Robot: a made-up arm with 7 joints. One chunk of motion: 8 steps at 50 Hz.
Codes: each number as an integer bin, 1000 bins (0 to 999) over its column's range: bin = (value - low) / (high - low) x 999, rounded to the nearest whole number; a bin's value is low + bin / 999 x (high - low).
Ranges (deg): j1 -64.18..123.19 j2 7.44..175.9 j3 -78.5..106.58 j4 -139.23..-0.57 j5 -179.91..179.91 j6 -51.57..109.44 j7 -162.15..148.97
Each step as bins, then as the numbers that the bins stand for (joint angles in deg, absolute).
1 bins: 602 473 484 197 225 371 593
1 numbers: 48.73 87.20 11.17 -111.89 -98.87 8.22 22.53
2 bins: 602 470 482 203 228 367 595
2 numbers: 48.73 86.70 10.80 -111.05 -97.79 7.58 23.15
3 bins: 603 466 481 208 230 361 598
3 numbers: 48.92 86.02 10.61 -110.36 -97.07 6.61 24.09
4 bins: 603 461 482 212 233 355 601
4 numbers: 48.92 85.18 10.80 -109.80 -95.99 5.65 25.02
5 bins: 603 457 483 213 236 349 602
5 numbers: 48.92 84.50 10.98 -109.67 -94.91 4.68 25.33
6 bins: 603 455 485 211 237 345 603
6 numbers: 48.92 84.17 11.35 -109.94 -94.55 4.03 25.64
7 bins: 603 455 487 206 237 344 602
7 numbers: 48.92 84.17 11.72 -110.64 -94.55 3.87 25.33
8 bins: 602 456 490 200 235 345 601
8 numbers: 48.73 84.33 12.28 -111.47 -95.27 4.03 25.02
